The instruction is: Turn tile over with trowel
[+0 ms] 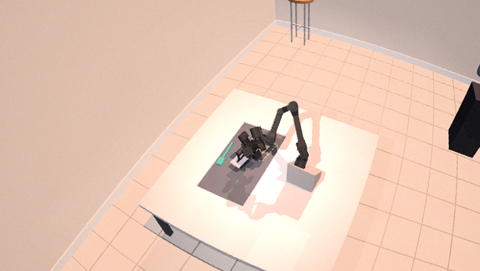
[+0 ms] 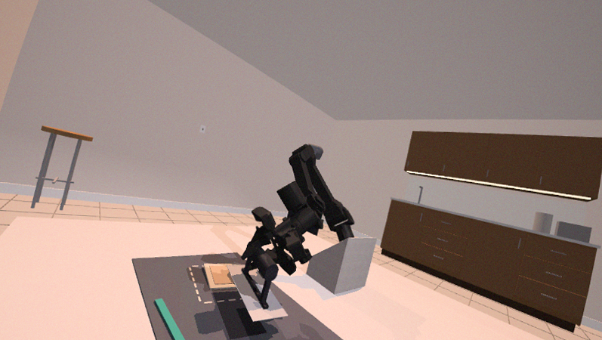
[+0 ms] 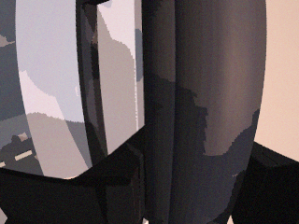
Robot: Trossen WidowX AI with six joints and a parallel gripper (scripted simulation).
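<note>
Right now my gripper tip is 5 cm past the square tile, 14 cm to the left of it and 11 cm above it. Also, from my gripper tip: dark mat 1 cm behind, 2 cm to the left, 13 cm below; then trowel 3 cm behind, 1 cm below; then green strip 13 cm ahead, 4 cm to the left, 11 cm below.
</note>
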